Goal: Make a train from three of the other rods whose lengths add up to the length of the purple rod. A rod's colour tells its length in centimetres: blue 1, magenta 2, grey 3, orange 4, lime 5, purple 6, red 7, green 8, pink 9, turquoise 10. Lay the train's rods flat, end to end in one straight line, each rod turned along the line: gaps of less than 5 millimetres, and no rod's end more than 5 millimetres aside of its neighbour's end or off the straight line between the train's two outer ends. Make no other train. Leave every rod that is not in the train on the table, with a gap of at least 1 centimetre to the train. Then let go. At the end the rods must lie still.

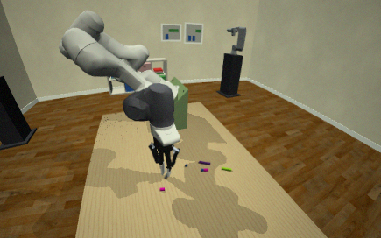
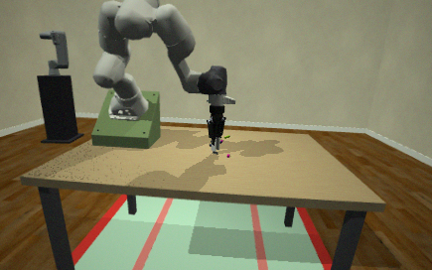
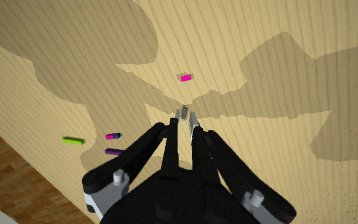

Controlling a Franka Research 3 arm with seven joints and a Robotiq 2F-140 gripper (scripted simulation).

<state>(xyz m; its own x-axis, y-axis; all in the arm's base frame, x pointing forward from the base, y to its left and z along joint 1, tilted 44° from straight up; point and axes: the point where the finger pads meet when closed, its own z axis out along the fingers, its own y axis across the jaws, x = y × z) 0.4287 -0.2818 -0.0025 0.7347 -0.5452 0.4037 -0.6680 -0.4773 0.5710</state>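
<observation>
Right now my hand is 5 cm above the grey rod. Also, from my hand: purple rod 1 cm ahead, 21 cm to the left, 5 cm below; dark blue piece 2 cm behind, 11 cm to the left, 5 cm below; lime rod 10 cm ahead, 28 cm to the left, 5 cm below.
</observation>
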